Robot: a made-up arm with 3 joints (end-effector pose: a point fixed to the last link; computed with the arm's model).
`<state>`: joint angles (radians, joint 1 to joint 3).
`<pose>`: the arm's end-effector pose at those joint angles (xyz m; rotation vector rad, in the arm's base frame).
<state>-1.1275 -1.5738 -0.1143</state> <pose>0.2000 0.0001 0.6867 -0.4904 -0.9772 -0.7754</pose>
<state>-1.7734 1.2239 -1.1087</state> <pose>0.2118 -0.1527 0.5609 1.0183 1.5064 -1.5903</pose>
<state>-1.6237 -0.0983 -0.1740</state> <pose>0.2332 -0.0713 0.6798 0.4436 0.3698 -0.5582</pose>
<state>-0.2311 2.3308 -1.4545</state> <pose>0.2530 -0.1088 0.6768 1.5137 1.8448 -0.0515</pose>
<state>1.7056 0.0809 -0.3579</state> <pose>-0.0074 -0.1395 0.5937 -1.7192 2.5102 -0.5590</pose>
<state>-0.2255 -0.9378 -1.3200</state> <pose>0.0722 -0.0890 0.7239 1.5681 -1.8437 -1.3413</pose>
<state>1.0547 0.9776 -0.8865</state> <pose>0.0494 -0.2220 0.7084 2.1132 -0.8662 0.8469</pose>
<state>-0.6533 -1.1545 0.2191</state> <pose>0.1799 -0.0238 0.7460 -0.1449 -0.9027 -0.7424</pose>
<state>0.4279 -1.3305 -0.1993</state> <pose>0.0569 -0.0600 0.7686 0.6550 -2.0618 -1.4191</pose>
